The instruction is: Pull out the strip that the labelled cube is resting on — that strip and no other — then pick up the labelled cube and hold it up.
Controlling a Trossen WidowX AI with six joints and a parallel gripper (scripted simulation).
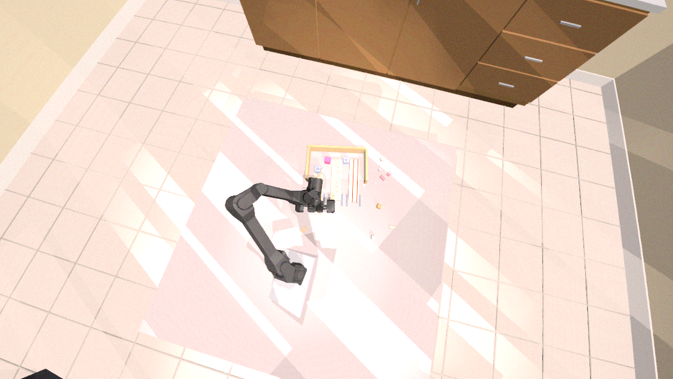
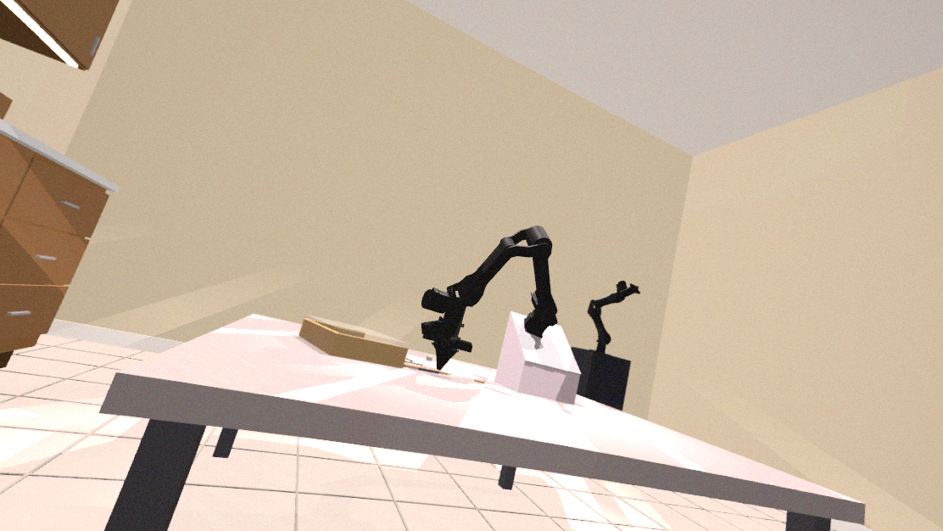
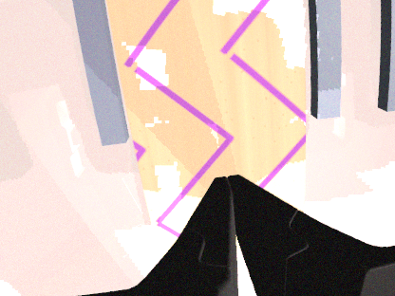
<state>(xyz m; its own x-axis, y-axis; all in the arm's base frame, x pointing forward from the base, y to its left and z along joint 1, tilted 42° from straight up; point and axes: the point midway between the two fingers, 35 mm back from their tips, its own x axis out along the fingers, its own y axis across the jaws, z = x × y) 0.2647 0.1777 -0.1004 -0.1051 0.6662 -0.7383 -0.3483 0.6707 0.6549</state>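
Now: the pale strip 190 mm ahead of my gripper tip and 30 mm to the right of it.
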